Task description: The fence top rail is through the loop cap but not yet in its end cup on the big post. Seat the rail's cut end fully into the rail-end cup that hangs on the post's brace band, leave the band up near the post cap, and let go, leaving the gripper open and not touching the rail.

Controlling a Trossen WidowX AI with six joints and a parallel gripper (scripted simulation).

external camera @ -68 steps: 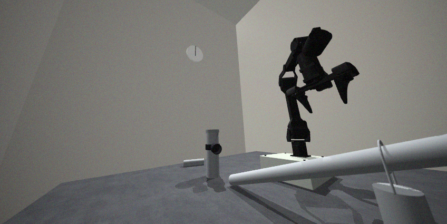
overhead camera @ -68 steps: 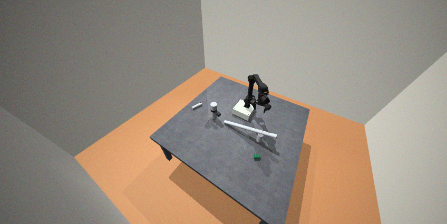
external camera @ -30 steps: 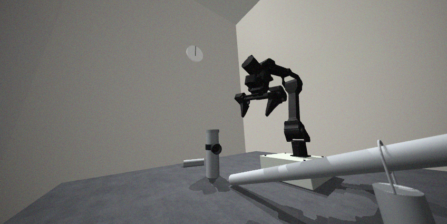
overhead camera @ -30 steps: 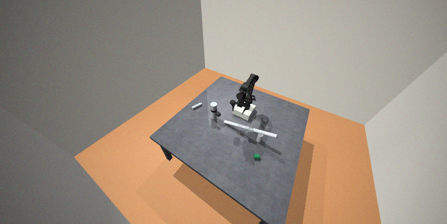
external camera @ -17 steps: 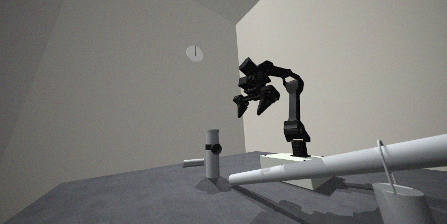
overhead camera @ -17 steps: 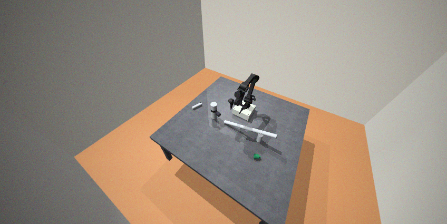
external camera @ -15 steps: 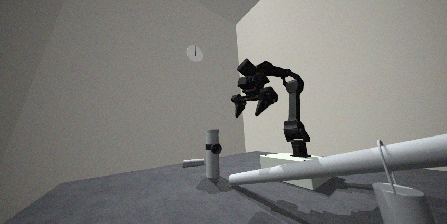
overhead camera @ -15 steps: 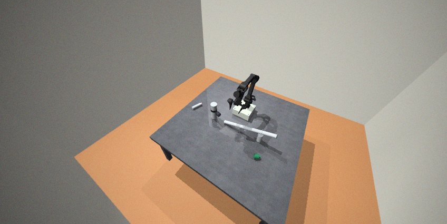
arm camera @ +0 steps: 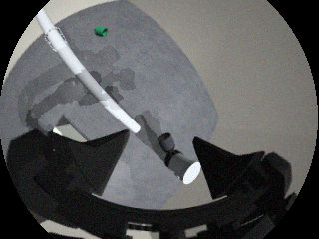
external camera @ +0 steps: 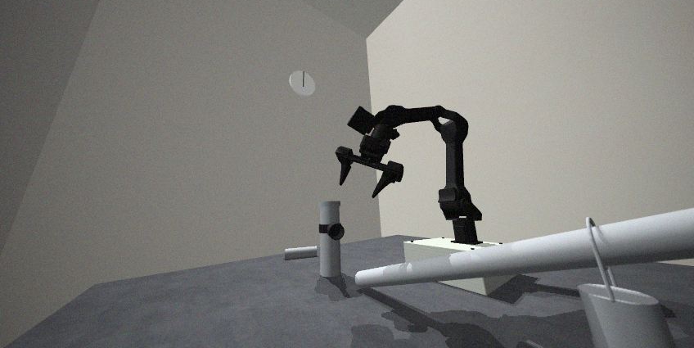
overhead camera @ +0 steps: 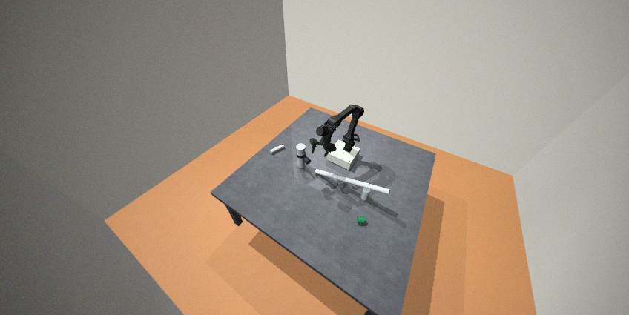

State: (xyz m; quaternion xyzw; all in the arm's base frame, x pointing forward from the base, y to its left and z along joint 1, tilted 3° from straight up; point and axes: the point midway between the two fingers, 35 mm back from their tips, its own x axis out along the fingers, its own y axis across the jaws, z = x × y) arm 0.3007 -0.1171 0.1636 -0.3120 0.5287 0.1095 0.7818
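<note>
Right now my gripper tip is 100 mm to the left of the dark rail-end cup and 100 mm above it. Also, from my gripper tip: short white tube: 420 mm to the right, 210 mm below, 70 mm behind; short line post: 380 mm to the left, 120 mm below, 10 mm ahead; green piece: 420 mm to the left, 200 mm below, 190 mm ahead.
</note>
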